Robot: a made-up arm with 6 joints. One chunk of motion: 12 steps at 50 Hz.
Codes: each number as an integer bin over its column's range. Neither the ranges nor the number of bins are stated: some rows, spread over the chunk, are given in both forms.
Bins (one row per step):
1: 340 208 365 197 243 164
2: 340 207 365 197 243 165
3: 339 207 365 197 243 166
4: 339 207 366 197 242 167
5: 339 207 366 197 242 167
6: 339 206 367 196 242 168
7: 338 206 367 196 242 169
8: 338 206 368 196 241 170
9: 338 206 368 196 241 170
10: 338 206 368 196 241 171
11: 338 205 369 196 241 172
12: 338 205 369 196 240 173
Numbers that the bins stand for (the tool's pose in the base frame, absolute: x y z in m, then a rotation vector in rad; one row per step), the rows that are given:
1: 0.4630 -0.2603 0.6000 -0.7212 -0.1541 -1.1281
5: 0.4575 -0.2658 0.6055 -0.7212 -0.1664 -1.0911
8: 0.4521 -0.2712 0.6164 -0.7336 -0.1788 -1.0541
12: 0.4521 -0.2767 0.6219 -0.7336 -0.1911 -1.0171
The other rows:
2: 0.4630 -0.2658 0.6000 -0.7212 -0.1541 -1.1158
3: 0.4575 -0.2658 0.6000 -0.7212 -0.1541 -1.1034
4: 0.4575 -0.2658 0.6055 -0.7212 -0.1664 -1.0911
6: 0.4575 -0.2712 0.6110 -0.7336 -0.1664 -1.0788
7: 0.4521 -0.2712 0.6110 -0.7336 -0.1664 -1.0664
9: 0.4521 -0.2712 0.6164 -0.7336 -0.1788 -1.0541
10: 0.4521 -0.2712 0.6164 -0.7336 -0.1788 -1.0418
11: 0.4521 -0.2767 0.6219 -0.7336 -0.1788 -1.0295

